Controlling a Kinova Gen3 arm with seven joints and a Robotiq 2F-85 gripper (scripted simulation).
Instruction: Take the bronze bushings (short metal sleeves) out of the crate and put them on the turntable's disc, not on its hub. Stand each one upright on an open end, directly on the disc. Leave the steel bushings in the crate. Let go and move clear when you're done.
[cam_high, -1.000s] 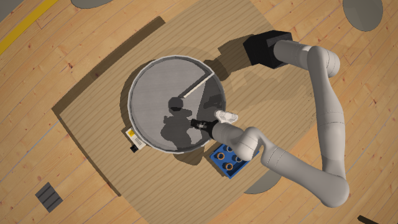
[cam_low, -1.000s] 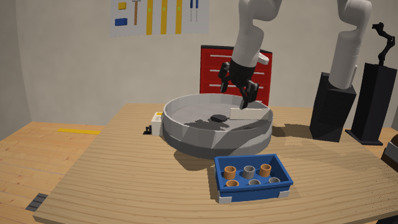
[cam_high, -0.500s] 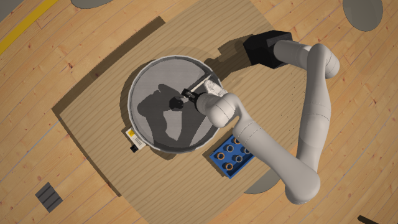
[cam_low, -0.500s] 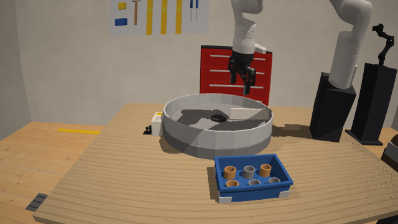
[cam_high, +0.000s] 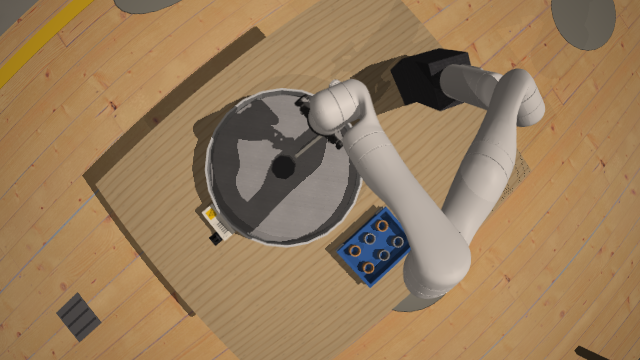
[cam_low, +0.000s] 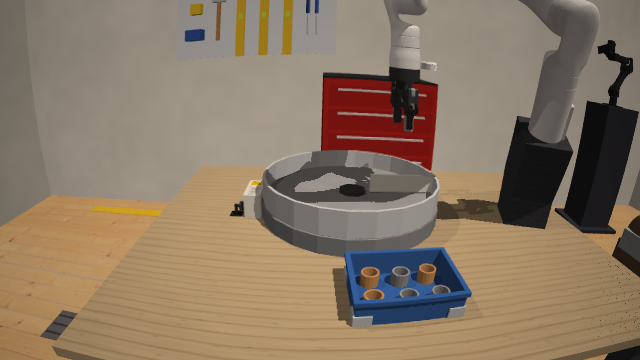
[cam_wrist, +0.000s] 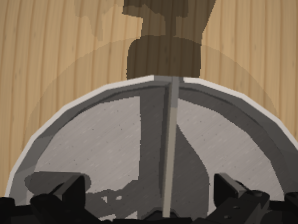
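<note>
My hand is 370 mm to the right of the blue crate and 190 mm above it. The rest, counted from my hand: grey turntable disc (170 mm below, 110 mm ahead, 40 mm to the left).
</note>
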